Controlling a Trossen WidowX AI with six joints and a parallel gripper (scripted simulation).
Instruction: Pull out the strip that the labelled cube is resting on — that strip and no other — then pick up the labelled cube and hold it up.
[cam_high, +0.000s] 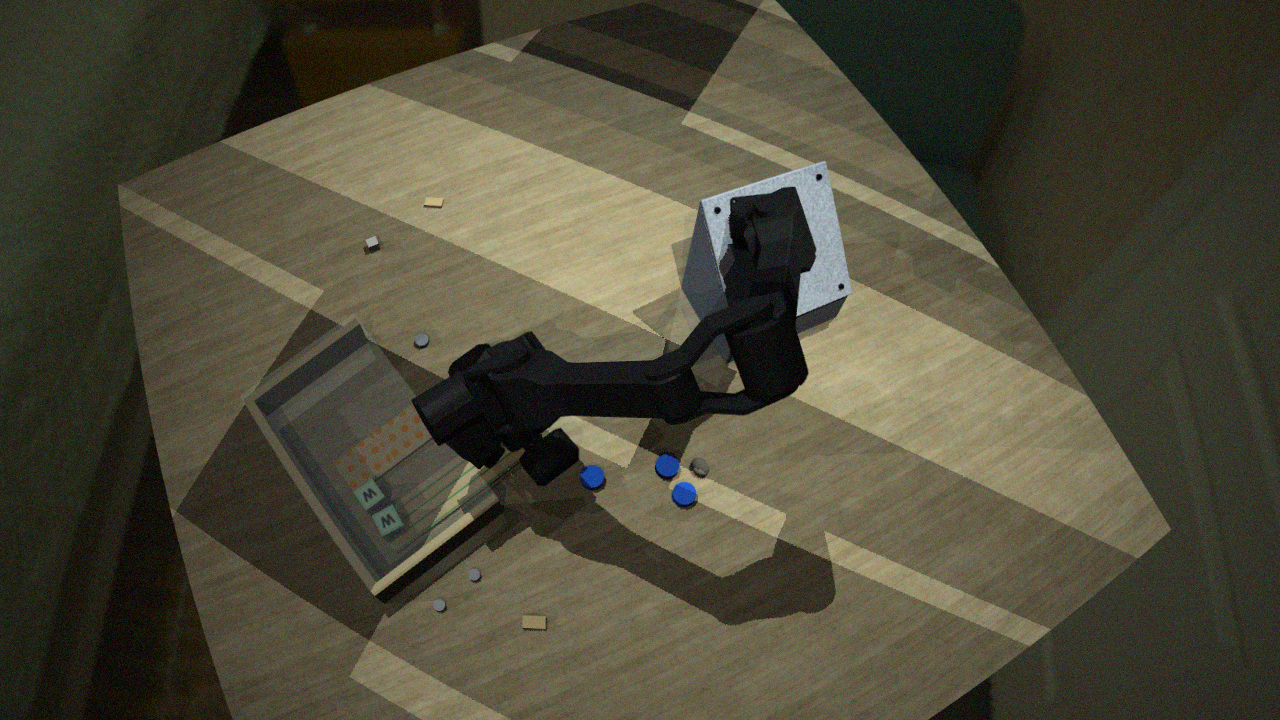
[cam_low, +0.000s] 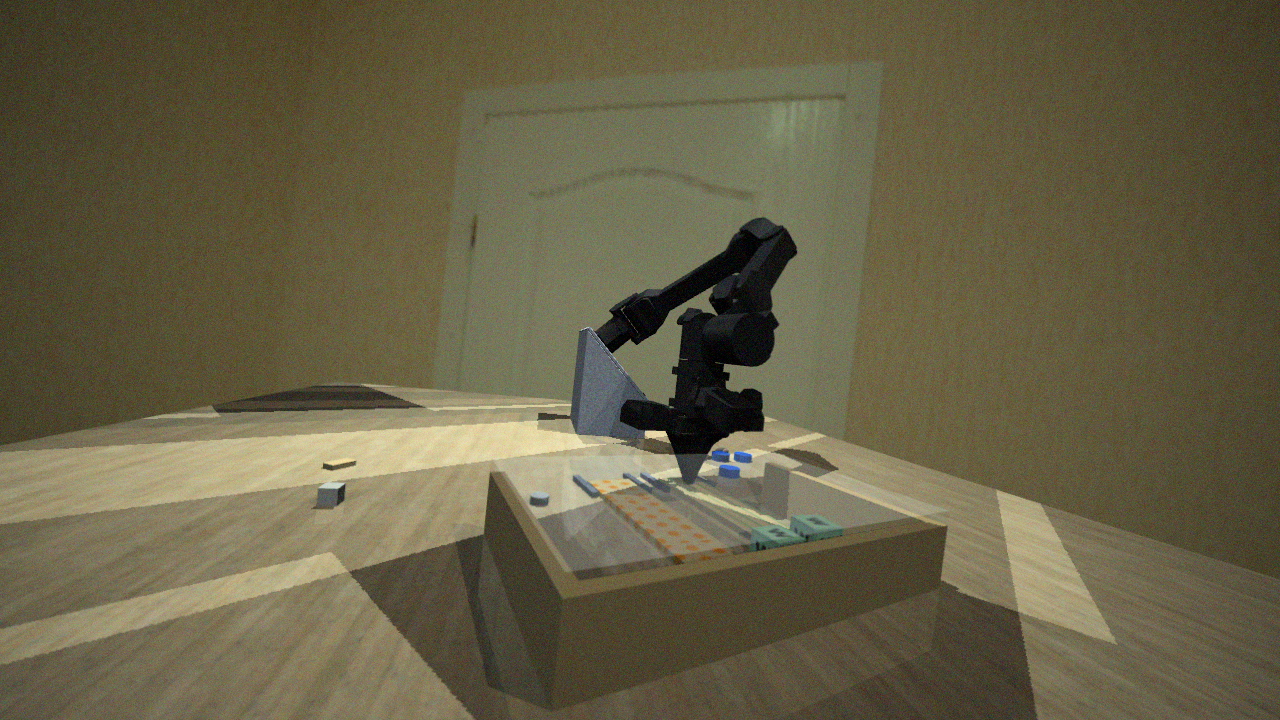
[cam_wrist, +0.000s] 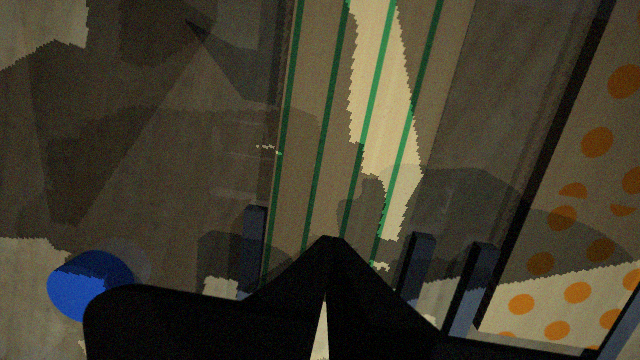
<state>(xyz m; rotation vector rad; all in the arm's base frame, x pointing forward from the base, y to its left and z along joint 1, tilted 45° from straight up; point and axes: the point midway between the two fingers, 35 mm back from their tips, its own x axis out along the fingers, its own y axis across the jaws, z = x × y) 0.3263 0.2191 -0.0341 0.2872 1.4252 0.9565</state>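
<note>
Right now my gripper tip is 90 mm short of the green-lined strip and 40 mm to the right of it. From my gripper tip the other things lie so: grey pebble 210 mm behind, 100 mm to the left.
</note>
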